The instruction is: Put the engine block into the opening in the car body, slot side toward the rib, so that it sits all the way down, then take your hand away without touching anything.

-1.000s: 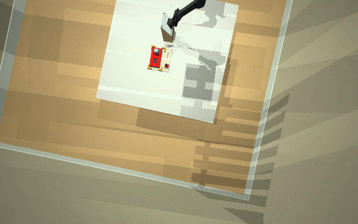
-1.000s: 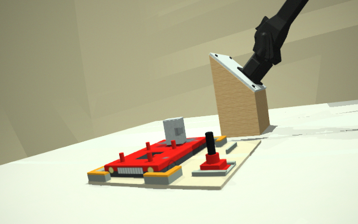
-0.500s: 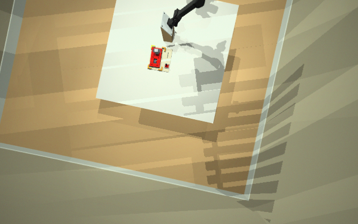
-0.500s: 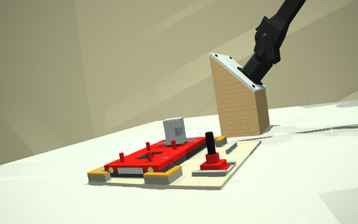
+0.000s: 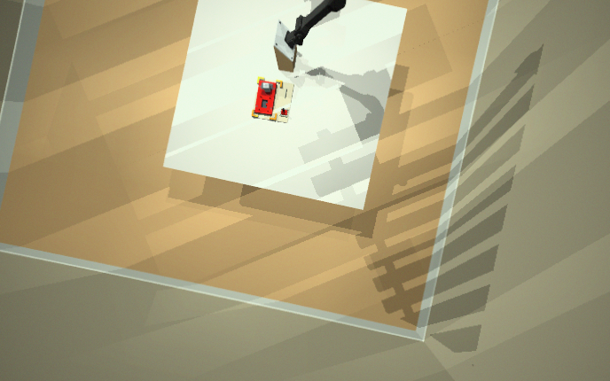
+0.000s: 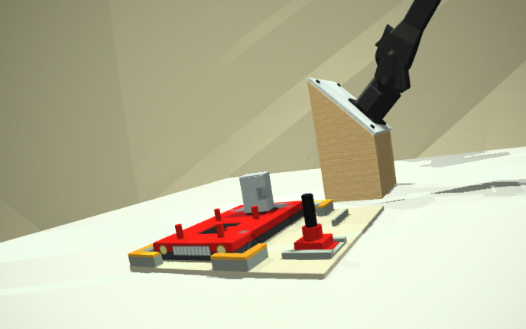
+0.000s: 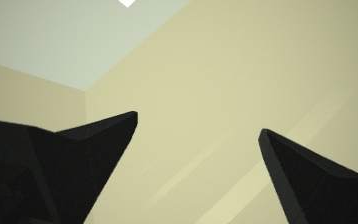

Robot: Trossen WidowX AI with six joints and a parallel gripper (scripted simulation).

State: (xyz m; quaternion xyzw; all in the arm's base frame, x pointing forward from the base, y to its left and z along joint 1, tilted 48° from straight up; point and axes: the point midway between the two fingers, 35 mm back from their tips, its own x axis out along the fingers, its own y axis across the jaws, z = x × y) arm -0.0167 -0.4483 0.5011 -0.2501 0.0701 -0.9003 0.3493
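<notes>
My gripper tip is 770 mm above the grey engine block, 370 mm short of it and 130 mm to the left of it.
</notes>
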